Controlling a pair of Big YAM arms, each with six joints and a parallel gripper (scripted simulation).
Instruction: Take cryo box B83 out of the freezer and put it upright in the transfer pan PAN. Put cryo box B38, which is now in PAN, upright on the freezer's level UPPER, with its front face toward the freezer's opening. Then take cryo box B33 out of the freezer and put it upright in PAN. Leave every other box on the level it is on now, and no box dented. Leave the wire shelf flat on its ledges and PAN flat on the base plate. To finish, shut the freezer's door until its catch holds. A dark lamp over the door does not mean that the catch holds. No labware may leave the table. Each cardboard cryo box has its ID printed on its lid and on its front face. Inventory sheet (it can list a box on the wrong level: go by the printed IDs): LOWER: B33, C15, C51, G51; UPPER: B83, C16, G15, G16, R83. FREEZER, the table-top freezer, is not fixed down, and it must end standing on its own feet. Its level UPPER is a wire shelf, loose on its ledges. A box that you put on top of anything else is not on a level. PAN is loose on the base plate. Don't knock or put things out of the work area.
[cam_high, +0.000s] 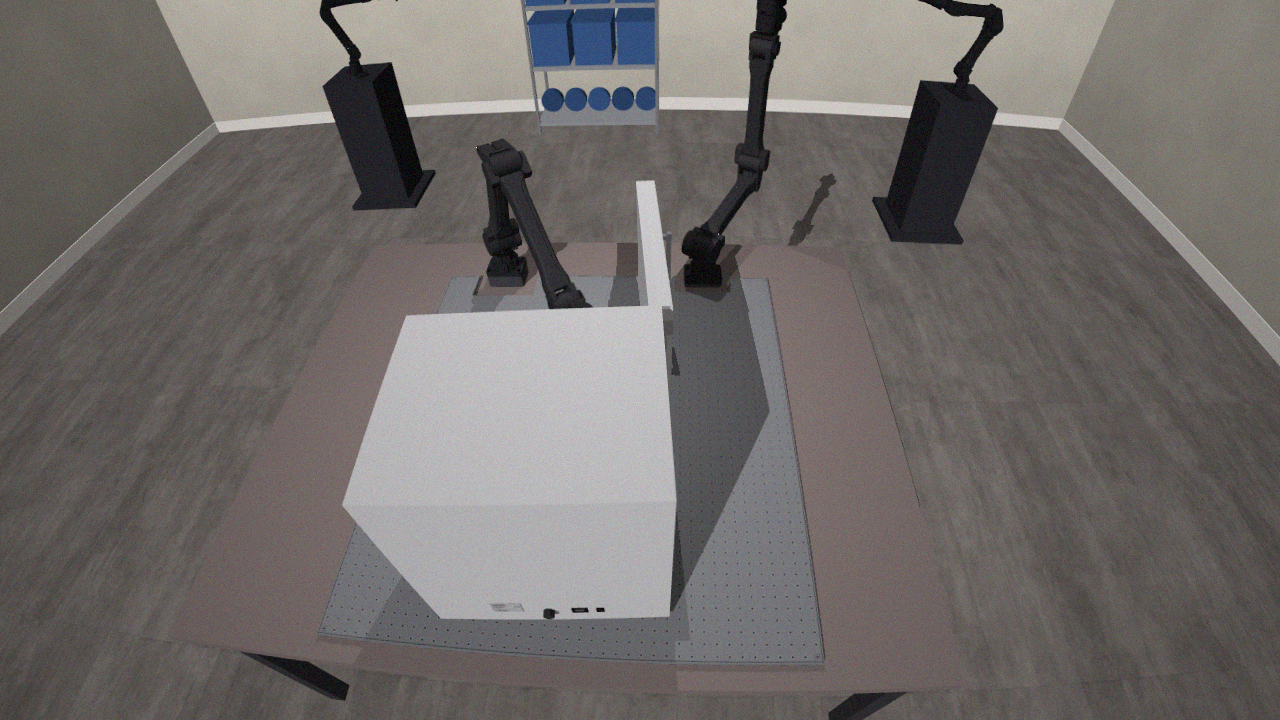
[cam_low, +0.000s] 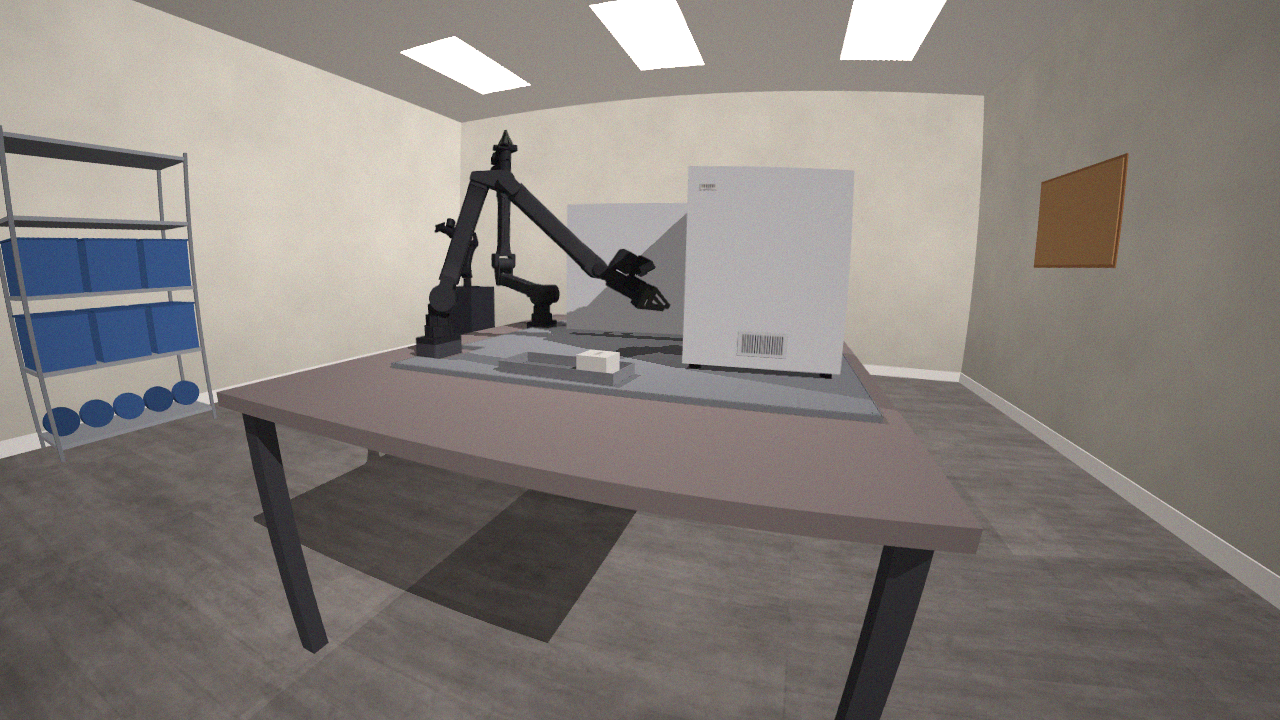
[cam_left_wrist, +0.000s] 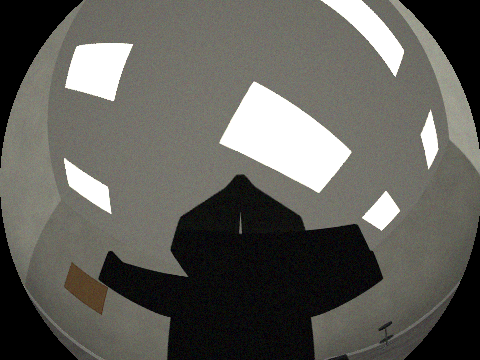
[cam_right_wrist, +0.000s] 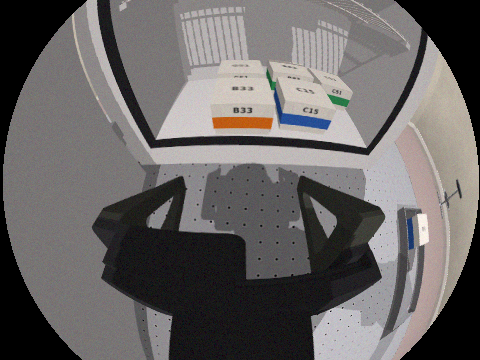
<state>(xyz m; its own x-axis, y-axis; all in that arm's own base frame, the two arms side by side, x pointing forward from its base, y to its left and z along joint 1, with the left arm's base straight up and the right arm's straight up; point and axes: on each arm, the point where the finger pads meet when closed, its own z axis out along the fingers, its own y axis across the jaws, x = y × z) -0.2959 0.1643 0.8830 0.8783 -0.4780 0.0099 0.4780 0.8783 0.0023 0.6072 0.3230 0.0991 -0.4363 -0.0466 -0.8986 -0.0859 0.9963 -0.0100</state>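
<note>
My right hand is 14 cm short of the orange-banded cryo box, 1 cm to the right of it and 2 cm above it. From my right hand the other things lie so: freezer door (16 cm behind, 20 cm to the left, 15 cm above); then green-banded cryo box (25 cm ahead, 7 cm to the right, 2 cm below); then wire shelf (28 cm ahead, 3 cm to the right, 17 cm above).
</note>
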